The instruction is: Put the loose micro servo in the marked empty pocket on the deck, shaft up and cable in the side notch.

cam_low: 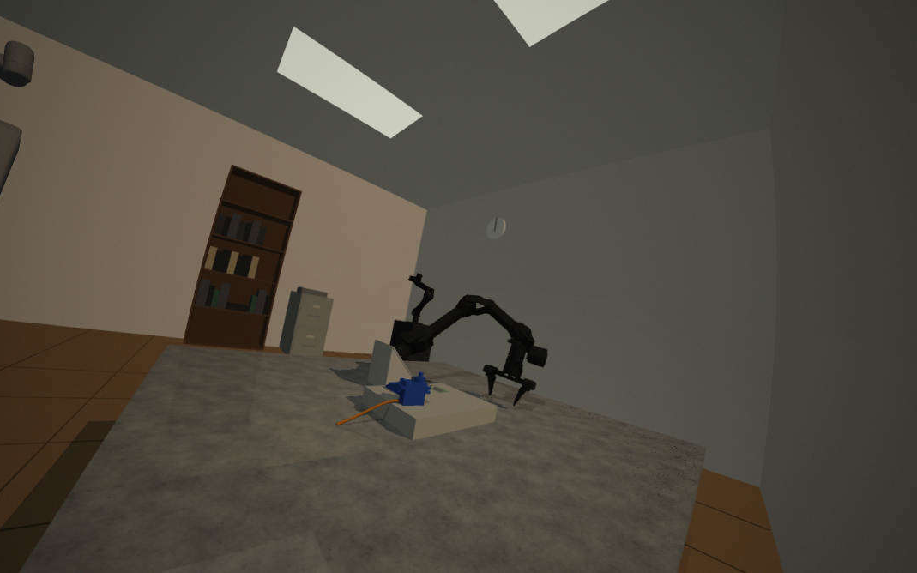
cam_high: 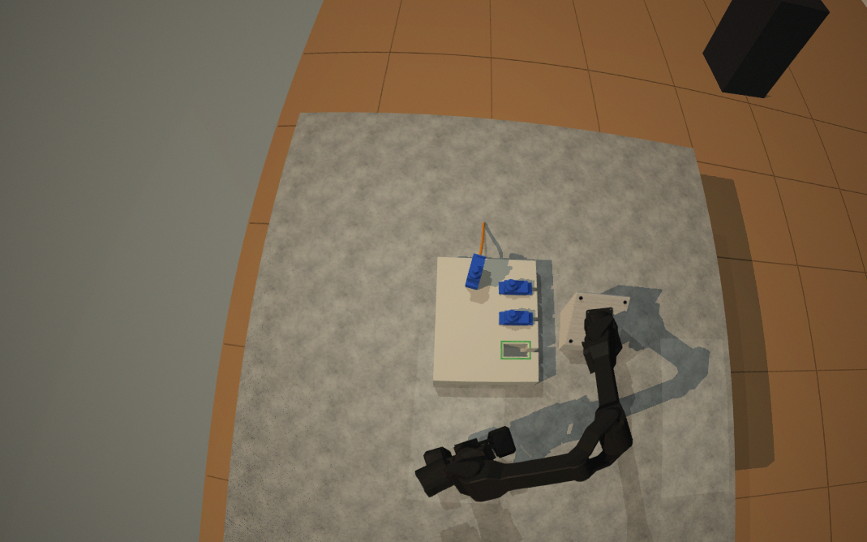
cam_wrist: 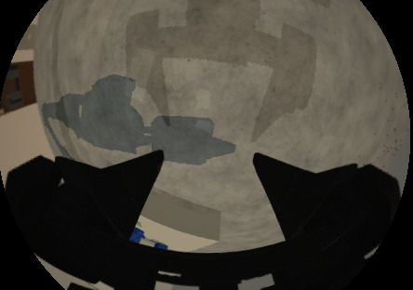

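Right now the cream deck is 300 mm to the right of my gripper tip and 10 mm behind it.
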